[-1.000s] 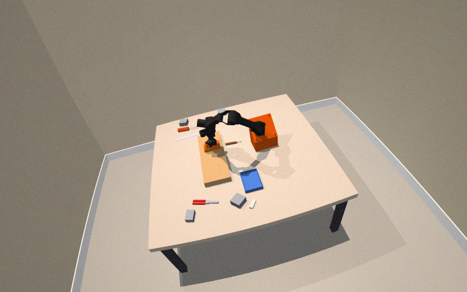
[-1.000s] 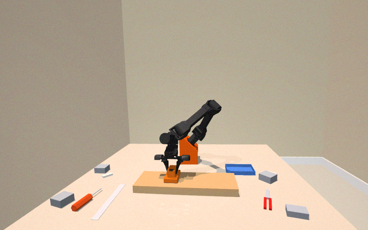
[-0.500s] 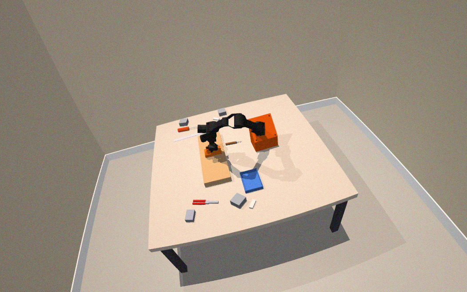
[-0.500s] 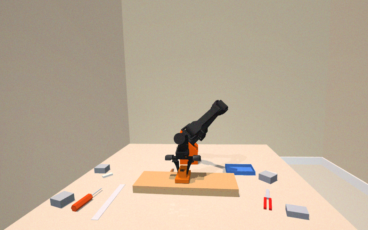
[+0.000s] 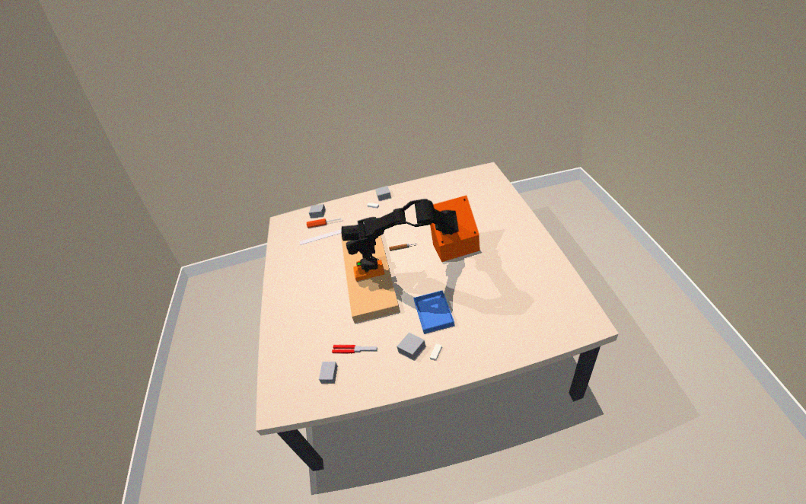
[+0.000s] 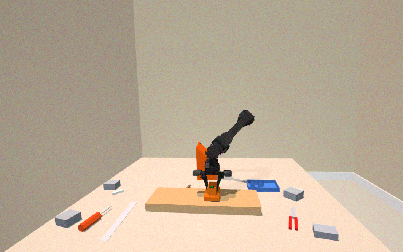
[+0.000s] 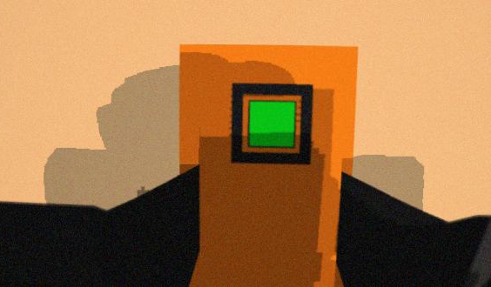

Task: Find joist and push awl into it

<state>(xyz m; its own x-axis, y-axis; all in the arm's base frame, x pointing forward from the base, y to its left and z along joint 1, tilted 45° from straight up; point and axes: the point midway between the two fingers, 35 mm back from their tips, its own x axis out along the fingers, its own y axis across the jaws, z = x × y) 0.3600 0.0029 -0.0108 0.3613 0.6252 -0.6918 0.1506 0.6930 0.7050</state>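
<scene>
The blue tray lies 30 cm to the left of my gripper tip, 17 cm behind it and 5 cm below it. Round my gripper tip: awl (21 cm behind, 12 cm to the right, 6 cm below); then white ruler (41 cm to the right, 10 cm ahead, 7 cm below); then stud finder (2 cm above, 1 cm ahead).
</scene>
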